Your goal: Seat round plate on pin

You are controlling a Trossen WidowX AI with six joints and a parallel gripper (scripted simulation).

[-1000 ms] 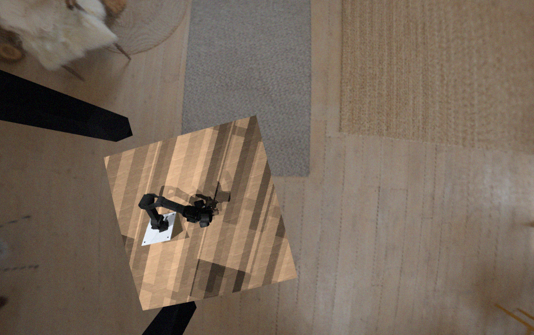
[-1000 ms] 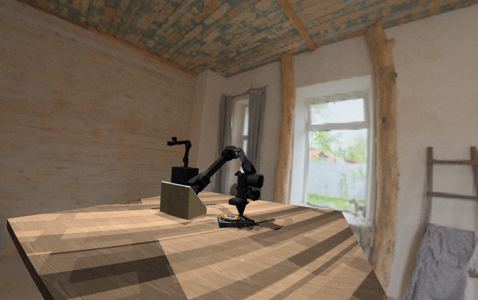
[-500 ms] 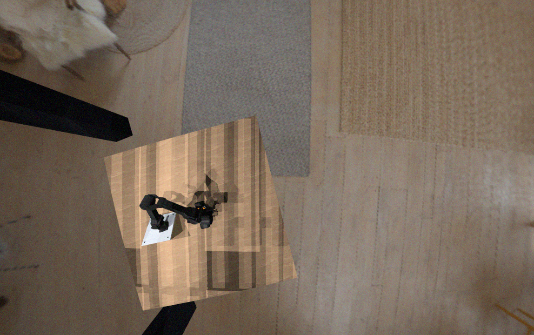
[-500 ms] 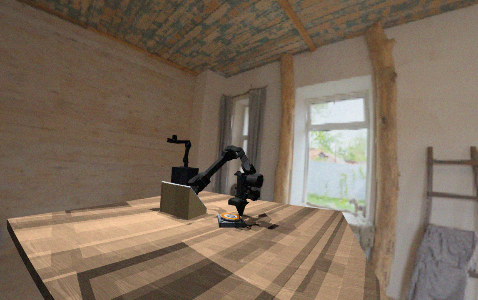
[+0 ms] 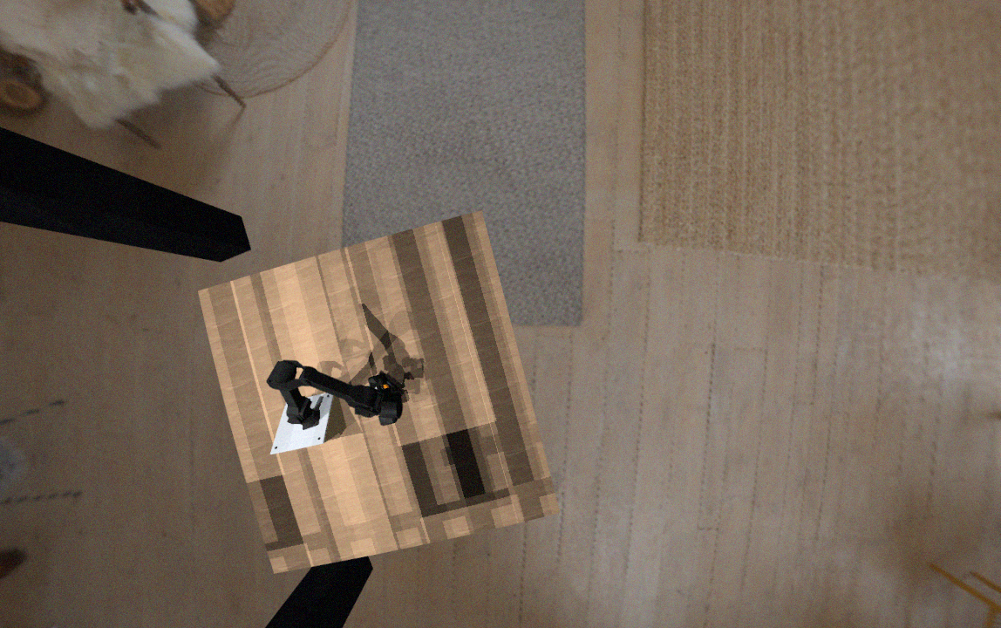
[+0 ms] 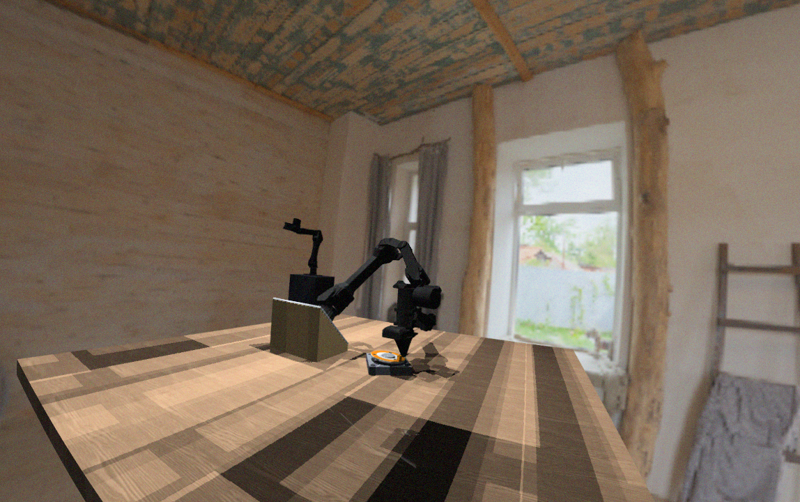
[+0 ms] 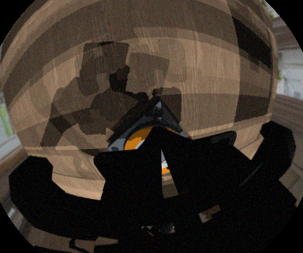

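Right now my gripper tip is 30 mm past the round plate and 10 mm above it. Round my gripper tip: dark base 50 mm behind, 20 mm below, 10 mm to the left.
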